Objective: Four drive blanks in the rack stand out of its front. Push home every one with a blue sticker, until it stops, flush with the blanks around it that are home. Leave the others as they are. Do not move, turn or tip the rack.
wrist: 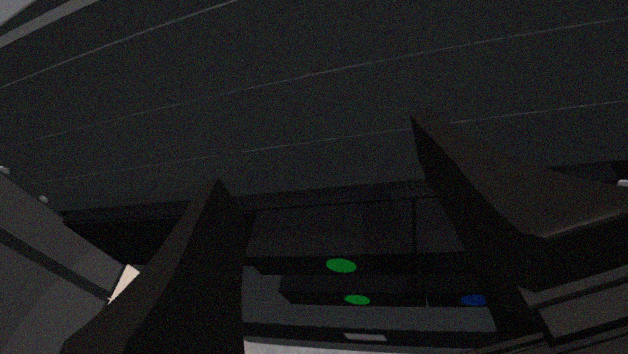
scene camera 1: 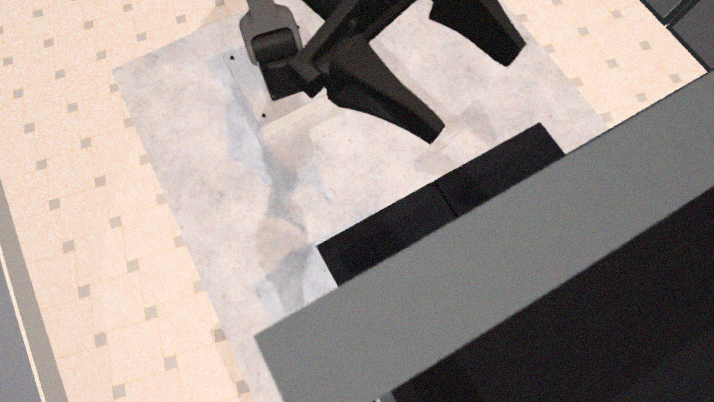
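The rack (scene camera 1: 450,285) (wrist: 300,115) shows its grey top in the scene view and its dark front in the wrist view. Two dark blanks, left (scene camera 1: 390,230) and right (scene camera 1: 500,170), stand out side by side in the scene view; their stickers are hidden there. In the wrist view, an upper blank (wrist: 330,232) has a green sticker (wrist: 341,265). Below it are a green sticker (wrist: 357,299) and, to the right, a blue sticker (wrist: 473,300), on neighbouring blanks. The right finger hides part of the right-hand blanks. My gripper (scene camera 1: 472,95) (wrist: 319,167) is open and empty, in front of the rack, apart from the blanks in the scene view.
The arm's base (scene camera 1: 272,45) stands at the top of the scene view on a pale marbled surface (scene camera 1: 215,165). Tiled floor (scene camera 1: 90,220) shows at the left. A small light label (wrist: 365,337) is on the dark strip low in the wrist view.
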